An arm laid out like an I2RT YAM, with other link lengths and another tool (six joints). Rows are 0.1 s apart.
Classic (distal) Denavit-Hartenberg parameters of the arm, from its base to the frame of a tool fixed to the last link. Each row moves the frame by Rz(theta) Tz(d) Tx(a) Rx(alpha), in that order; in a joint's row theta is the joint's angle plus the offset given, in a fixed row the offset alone. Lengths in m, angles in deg.
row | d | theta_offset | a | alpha
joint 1 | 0.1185 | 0 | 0.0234 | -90
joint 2 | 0 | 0 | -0.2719 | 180
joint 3 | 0 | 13.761 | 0.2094 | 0
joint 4 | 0.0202 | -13.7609 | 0.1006 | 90
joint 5 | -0.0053 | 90 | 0 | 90
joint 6 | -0.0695 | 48.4 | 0.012 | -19.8
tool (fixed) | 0.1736 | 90 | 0 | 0
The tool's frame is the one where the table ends.
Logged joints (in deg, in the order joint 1, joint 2, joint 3, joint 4, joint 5, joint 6), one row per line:
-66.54, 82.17, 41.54, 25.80, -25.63, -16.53
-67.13, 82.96, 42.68, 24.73, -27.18, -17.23
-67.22, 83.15, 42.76, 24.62, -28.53, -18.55
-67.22, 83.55, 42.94, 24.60, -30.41, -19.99
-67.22, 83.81, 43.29, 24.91, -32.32, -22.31
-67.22, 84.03, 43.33, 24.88, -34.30, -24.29
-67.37, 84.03, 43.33, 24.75, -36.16, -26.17
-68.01, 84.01, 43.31, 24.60, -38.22, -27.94
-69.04, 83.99, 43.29, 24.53, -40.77, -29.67
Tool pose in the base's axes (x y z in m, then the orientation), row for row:
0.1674, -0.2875, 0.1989, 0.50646, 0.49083, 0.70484, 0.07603
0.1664, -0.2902, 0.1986, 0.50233, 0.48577, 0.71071, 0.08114
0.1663, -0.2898, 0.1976, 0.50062, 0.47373, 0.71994, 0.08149
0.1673, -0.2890, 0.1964, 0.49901, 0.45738, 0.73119, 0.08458
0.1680, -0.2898, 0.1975, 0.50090, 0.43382, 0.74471, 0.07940
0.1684, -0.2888, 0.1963, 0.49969, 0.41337, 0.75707, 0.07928
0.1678, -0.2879, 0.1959, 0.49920, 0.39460, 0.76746, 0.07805
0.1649, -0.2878, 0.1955, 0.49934, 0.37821, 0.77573, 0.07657
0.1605, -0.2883, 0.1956, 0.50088, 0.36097, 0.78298, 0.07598
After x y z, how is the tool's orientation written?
As a quaternion, w x y z.
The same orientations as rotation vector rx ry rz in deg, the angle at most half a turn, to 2 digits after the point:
67.82, 97.39, 10.51
67.24, 98.38, 11.23
65.62, 99.73, 11.29
63.40, 101.36, 11.72
60.09, 103.15, 11.00
57.29, 104.92, 10.99
54.70, 106.38, 10.82
52.42, 107.52, 10.61
50.00, 108.45, 10.52

